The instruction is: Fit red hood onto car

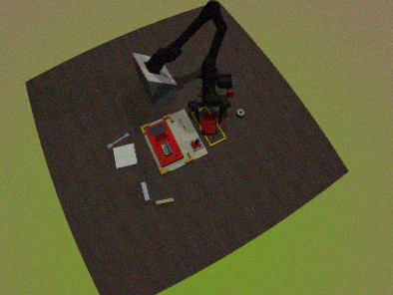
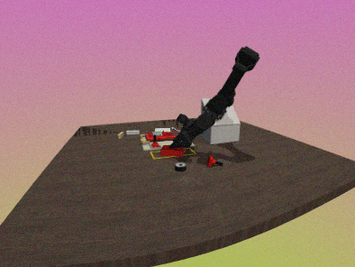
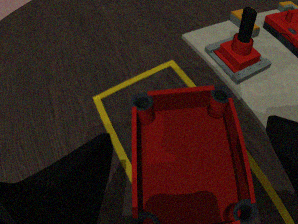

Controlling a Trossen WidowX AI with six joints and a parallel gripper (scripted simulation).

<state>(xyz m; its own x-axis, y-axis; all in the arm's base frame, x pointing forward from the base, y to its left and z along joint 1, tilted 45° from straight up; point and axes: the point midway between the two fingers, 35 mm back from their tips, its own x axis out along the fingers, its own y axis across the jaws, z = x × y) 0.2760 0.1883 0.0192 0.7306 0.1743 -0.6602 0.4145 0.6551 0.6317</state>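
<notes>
My gripper tip is now 3 cm above the red hood. From my gripper tip the other things lie so: wooden peg (34 cm to the right, 22 cm ahead, 3 cm below); black-and-white wheel (17 cm to the left, 3 cm below, 1 cm ahead); jig plate (19 cm to the right, 3 cm below, 1 cm behind).
</notes>
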